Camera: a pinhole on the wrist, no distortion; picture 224 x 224 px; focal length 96.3 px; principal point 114.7 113.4 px. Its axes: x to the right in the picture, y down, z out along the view. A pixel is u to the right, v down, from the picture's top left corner.
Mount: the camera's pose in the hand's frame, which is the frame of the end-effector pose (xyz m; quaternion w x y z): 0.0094 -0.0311 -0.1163 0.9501 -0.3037 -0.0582 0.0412
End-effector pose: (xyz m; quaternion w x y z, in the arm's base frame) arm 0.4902 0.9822 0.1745 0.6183 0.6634 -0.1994 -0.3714
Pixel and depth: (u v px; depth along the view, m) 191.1 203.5 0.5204
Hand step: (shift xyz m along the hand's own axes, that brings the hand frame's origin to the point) 0.3266 0.7091 0.0566
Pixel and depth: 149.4 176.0 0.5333
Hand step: 0.1124 0.5775 0.1297
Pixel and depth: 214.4 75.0 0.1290
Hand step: 0.1263 0.0161 0.0294
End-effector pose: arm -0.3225 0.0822 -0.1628 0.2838 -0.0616 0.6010 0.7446
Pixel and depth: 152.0 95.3 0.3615
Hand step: 0.1019 0.1365 0.2276
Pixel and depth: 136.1 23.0 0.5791
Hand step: 0.0816 -0.1266 0.6794
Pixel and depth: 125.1 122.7 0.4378
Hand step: -0.0050 0.2592 0.2172
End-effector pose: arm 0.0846 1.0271 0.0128 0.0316 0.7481 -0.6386 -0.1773
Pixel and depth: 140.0 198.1 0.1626
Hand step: 0.0235 0.1830 -0.0644
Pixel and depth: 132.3 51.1 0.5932
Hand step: 0.0527 0.0090 0.5960
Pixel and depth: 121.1 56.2 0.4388
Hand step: -0.0101 0.0117 0.3927
